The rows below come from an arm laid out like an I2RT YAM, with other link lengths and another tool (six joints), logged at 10 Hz.
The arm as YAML. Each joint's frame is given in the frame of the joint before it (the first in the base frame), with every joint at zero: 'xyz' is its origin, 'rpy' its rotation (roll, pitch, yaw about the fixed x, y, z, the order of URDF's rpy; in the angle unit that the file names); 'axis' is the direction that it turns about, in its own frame. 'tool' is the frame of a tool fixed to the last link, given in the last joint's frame.
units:
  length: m
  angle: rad
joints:
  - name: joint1
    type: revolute
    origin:
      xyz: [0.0, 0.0, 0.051]
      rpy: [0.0, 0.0, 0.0]
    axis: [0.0, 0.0, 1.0]
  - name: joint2
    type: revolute
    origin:
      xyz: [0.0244, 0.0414, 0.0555]
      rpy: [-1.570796, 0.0, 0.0]
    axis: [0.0, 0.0, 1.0]
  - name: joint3
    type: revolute
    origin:
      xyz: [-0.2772, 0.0, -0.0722]
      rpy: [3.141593, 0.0, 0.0]
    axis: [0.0, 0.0, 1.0]
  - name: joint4
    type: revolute
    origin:
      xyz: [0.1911, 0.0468, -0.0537]
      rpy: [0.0, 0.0, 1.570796]
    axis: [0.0, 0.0, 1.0]
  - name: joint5
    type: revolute
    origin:
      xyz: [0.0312, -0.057, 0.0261]
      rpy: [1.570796, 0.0, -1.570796]
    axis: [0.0, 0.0, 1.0]
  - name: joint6
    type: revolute
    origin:
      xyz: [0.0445, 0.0, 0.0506]
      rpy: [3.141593, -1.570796, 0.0]
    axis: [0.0, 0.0, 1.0]
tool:
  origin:
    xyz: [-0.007, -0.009, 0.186]
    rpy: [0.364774, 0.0, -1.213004]
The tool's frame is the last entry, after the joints.
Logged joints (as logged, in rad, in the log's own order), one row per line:
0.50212 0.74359 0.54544 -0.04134 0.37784 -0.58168
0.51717 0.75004 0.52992 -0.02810 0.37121 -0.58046
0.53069 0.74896 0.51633 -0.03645 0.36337 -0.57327
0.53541 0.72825 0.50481 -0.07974 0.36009 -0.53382
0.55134 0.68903 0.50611 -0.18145 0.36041 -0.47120
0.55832 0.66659 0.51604 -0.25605 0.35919 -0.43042
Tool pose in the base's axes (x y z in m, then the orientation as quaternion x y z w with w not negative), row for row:
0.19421 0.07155 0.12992 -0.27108 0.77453 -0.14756 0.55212
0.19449 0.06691 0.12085 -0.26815 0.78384 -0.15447 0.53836
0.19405 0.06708 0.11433 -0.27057 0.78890 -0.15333 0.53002
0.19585 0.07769 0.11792 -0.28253 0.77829 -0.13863 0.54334
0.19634 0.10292 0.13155 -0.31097 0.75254 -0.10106 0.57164
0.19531 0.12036 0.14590 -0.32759 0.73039 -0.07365 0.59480
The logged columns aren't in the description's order. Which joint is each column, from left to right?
Columns, left to right: joint2, joint6, joint3, joint5, joint1, joint4.
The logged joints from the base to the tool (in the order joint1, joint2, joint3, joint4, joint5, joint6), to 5 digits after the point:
0.37784 0.50212 0.54544 -0.58168 -0.04134 0.74359
0.37121 0.51717 0.52992 -0.58046 -0.02810 0.75004
0.36337 0.53069 0.51633 -0.57327 -0.03645 0.74896
0.36009 0.53541 0.50481 -0.53382 -0.07974 0.72825
0.36041 0.55134 0.50611 -0.47120 -0.18145 0.68903
0.35919 0.55832 0.51604 -0.43042 -0.25605 0.66659

